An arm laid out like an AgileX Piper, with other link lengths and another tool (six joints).
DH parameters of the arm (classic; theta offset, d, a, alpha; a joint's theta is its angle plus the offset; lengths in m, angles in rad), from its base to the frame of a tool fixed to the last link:
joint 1: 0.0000 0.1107 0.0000 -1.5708
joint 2: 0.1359 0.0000 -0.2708 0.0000
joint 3: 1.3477 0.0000 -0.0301 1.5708
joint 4: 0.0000 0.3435 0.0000 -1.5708
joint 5: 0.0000 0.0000 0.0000 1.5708
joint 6: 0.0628 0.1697 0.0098 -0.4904
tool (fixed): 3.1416 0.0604 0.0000 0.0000
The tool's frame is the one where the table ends.
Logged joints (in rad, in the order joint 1, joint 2, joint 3, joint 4, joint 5, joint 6), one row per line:
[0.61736 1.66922 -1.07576 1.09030 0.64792 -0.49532]
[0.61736 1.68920 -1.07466 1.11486 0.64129 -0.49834]
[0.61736 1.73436 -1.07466 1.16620 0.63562 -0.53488]
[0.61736 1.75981 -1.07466 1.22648 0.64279 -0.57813]
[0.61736 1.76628 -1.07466 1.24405 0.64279 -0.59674]
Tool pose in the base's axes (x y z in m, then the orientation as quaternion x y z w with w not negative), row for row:
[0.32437 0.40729 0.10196 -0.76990 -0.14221 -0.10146 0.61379]
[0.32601 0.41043 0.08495 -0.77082 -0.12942 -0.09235 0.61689]
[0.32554 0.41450 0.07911 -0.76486 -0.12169 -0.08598 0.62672]
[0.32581 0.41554 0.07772 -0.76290 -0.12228 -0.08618 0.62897]
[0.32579 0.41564 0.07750 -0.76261 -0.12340 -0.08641 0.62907]
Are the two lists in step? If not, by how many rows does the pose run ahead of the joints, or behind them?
The pose runs 1 row ahead of the joints: the pose in row i belongs to the joints in row i + 1.
